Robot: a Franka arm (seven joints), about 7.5 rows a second.
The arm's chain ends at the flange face. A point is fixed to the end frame.
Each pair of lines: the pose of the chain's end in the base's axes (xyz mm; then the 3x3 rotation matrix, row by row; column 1 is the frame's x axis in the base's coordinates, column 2 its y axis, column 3 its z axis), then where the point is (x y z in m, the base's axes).
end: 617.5, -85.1, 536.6; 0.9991, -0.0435, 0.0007; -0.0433, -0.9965, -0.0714; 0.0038, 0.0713, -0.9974
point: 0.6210 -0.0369 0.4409
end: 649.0, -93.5, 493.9; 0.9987, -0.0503, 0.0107; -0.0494, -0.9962, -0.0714; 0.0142, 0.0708, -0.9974
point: 0.6537 -0.0453 0.3983
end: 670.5, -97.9, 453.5; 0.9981, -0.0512, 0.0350; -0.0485, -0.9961, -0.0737; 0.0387, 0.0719, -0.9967
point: 0.6775 -0.0499 0.3579
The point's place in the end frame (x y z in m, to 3 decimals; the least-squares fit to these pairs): 0.001 -0.055 0.092
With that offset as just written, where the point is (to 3 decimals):
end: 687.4, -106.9, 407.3; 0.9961, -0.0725, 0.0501; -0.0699, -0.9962, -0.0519; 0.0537, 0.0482, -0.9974
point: 0.697 -0.057 0.313
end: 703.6, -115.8, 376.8; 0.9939, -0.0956, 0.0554; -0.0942, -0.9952, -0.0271; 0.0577, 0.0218, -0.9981
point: 0.715 -0.064 0.284
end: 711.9, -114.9, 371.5; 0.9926, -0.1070, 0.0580; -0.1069, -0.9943, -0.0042; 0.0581, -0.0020, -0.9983
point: 0.724 -0.061 0.280
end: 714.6, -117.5, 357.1; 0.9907, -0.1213, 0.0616; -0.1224, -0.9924, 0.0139; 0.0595, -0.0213, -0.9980
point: 0.728 -0.062 0.267
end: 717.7, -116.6, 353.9; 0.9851, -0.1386, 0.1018; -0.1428, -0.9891, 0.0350; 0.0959, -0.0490, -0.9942
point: 0.736 -0.059 0.265
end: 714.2, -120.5, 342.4; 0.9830, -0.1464, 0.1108; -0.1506, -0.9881, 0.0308; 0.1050, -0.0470, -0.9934
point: 0.733 -0.063 0.254
